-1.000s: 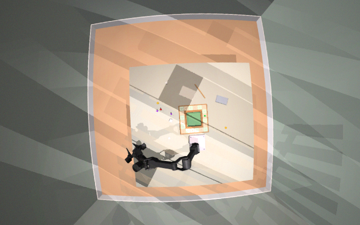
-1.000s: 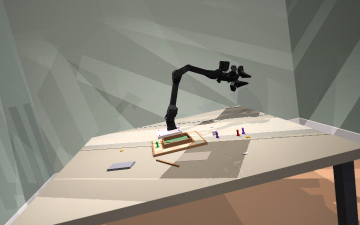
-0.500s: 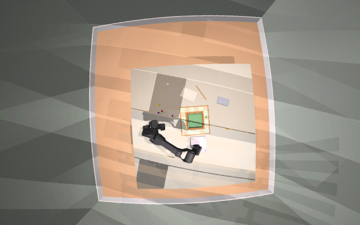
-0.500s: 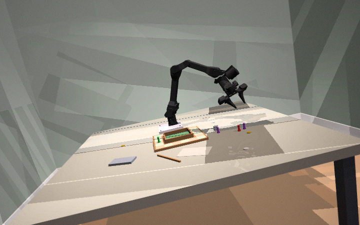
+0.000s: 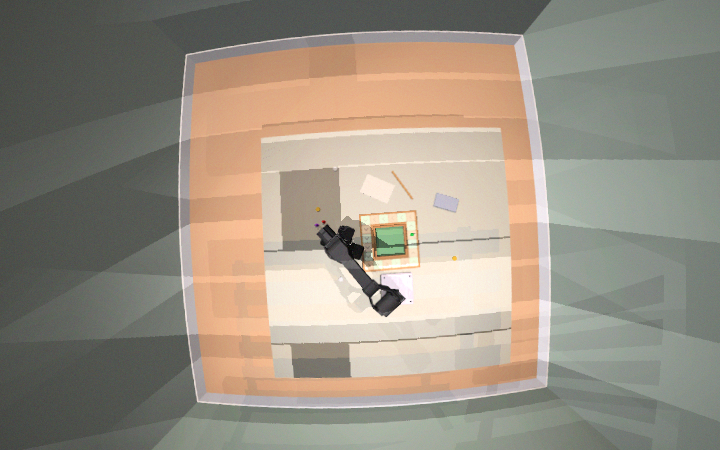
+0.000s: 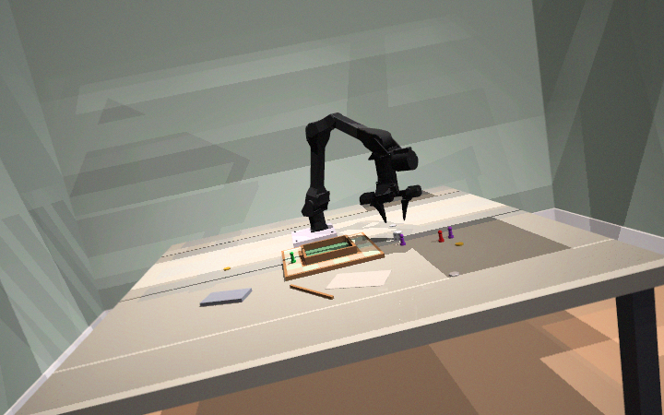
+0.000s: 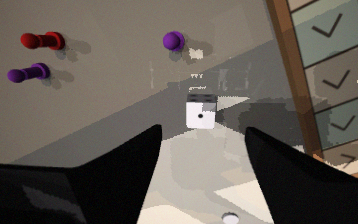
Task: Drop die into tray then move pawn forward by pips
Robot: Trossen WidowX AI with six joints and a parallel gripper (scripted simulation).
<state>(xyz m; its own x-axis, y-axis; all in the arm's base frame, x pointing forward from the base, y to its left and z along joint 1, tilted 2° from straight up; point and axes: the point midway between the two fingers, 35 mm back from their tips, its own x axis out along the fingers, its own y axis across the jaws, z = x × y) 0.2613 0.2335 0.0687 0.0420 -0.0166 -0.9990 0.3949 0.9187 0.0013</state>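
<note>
My gripper tip is 5 cm above the die. Round my gripper tip: red pawn (11 cm ahead, 10 cm to the left, 4 cm below); then paper sheet (27 cm ahead, 17 cm to the right, 6 cm below); then green dice tray (22 cm to the right, 5 cm below, 1 cm ahead).
</note>
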